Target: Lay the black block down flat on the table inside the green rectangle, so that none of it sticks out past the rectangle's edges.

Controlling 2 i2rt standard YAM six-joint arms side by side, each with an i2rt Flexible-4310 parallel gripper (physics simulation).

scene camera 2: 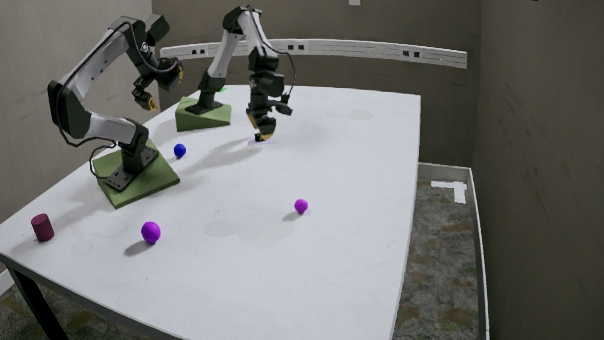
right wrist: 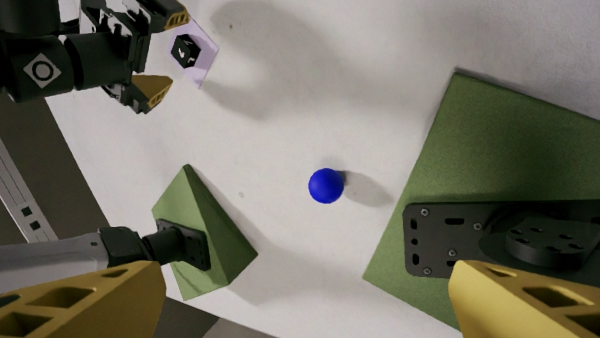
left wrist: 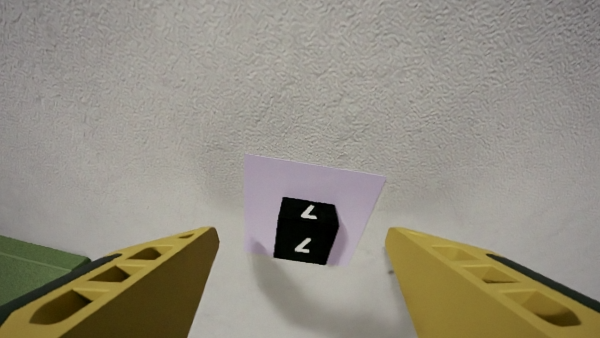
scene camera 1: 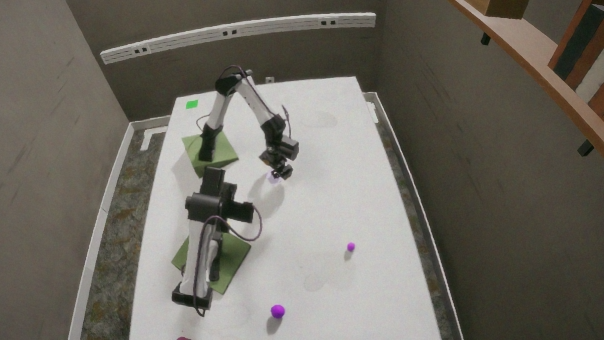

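Pixels of known places: left gripper, fingertip midpoint: (scene camera 2: 261, 134) (right wrist: 178, 50) (left wrist: 302, 235) (scene camera 1: 276, 171); right gripper, fingertip midpoint: (scene camera 2: 167, 96) (right wrist: 307, 277); left arm's base, link origin: (scene camera 2: 204, 107) (right wrist: 182, 241) (scene camera 1: 208, 147); right arm's base, link origin: (scene camera 2: 132, 168) (right wrist: 521, 240).
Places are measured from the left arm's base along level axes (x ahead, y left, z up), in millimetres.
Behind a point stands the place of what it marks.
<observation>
The black block (left wrist: 306, 232) @(x 322, y -149, z -28 mm) (right wrist: 185, 51) @(x 314, y -165, z -28 mm) (scene camera 2: 258, 137) @(x 318, y -170, z -31 mm) has white marks and sits on a pale lilac square (left wrist: 262, 175) @(x 323, y -114, z -46 mm) (right wrist: 208, 49) @(x 308, y -190, z -46 mm). The green rectangle (scene camera 1: 192, 104) @(x -184, y 402, z -46 mm) lies near the table's far left corner in scene camera 1, and a sliver of the green rectangle (scene camera 2: 223, 90) @(x -160, y 414, z -51 mm) shows in scene camera 2. My left gripper (left wrist: 302, 235) @(x 318, y -149, z -29 mm) (scene camera 2: 261, 132) @(x 318, y -149, z -29 mm) is open, low over the block, with its fingers to either side and apart from it; it partly hides the block in the scene cameras. My right gripper (right wrist: 307, 277) @(x 196, y -456, z 195 mm) (scene camera 2: 166, 90) @(x 196, y -456, z 195 mm) is open and empty, high above the table.
A blue ball (right wrist: 326, 185) @(x 123, y -344, z -10 mm) (scene camera 2: 180, 150) @(x 128, y -346, z -19 mm) lies between the green arm bases (scene camera 1: 225, 145) (scene camera 2: 165, 182). Two purple balls (scene camera 1: 278, 311) @(x 321, y -748, z 0 mm) (scene camera 1: 351, 247) @(x 586, y -524, z -20 mm) and a maroon cylinder (scene camera 2: 42, 227) @(x 24, y -881, z -6 mm) stand farther off. The left arm's base is near the green rectangle.
</observation>
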